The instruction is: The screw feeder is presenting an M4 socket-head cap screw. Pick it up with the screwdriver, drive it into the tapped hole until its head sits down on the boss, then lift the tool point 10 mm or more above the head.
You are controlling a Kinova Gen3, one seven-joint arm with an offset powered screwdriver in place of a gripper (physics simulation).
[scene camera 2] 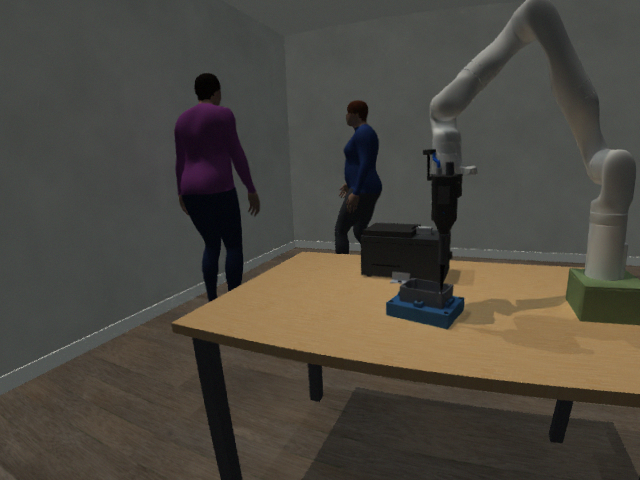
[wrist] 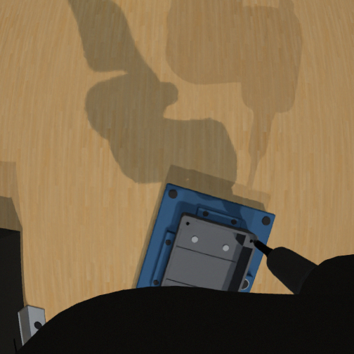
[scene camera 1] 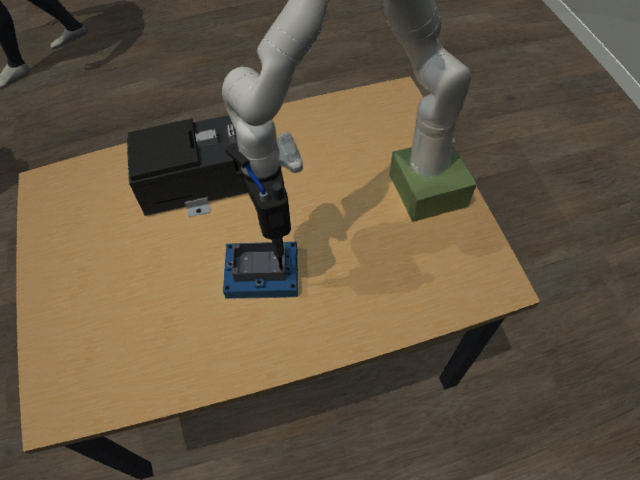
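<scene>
The black screwdriver (scene camera 1: 281,267) (scene camera 2: 442,289) (wrist: 254,241) points down, with its thin tip at a corner boss of the grey open housing (scene camera 1: 257,264) (scene camera 2: 424,295) (wrist: 200,265). In the wrist view the tip meets the boss beside a small dark spot. Whether a screw is on the bit or in the hole is too small to tell. The housing sits in a blue fixture (scene camera 1: 242,290) (scene camera 2: 413,310) (wrist: 149,267). The black screw feeder (scene camera 1: 162,149) (scene camera 2: 385,253) (wrist: 10,280) stands behind it. No screw can be made out at the feeder.
A small silver bracket (scene camera 1: 198,209) (scene camera 2: 400,276) (wrist: 31,320) lies by the feeder's front. The arm stands on a green block (scene camera 1: 442,198) (scene camera 2: 604,302) at the right of the wooden table (scene camera 1: 129,335) (scene camera 2: 289,320). Two people (scene camera 2: 206,149) (scene camera 2: 361,160) stand beyond the table.
</scene>
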